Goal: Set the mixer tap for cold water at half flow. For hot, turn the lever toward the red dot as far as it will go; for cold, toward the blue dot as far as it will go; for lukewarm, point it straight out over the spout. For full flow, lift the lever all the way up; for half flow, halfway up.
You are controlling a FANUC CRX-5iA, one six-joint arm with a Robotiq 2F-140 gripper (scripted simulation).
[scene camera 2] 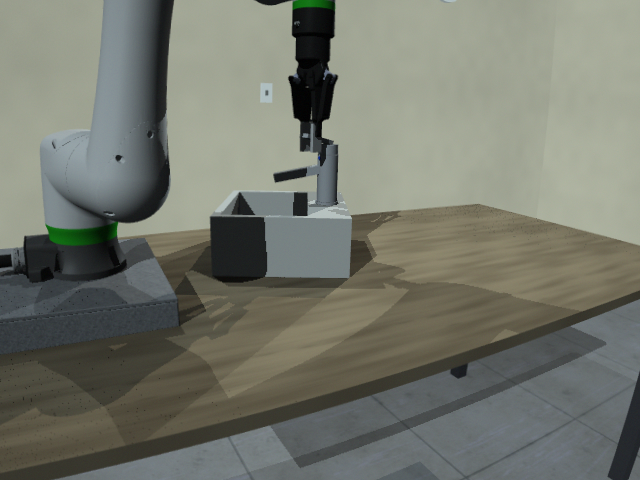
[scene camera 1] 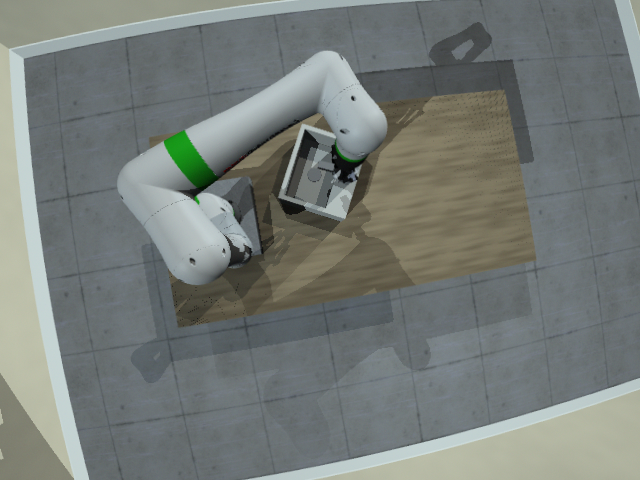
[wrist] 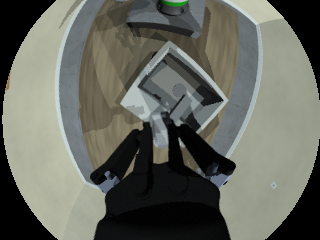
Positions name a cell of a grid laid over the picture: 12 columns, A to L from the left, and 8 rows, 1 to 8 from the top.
Scene:
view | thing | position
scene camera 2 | my gripper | F3
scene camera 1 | basin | F4
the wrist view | my gripper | G4
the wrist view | basin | G3

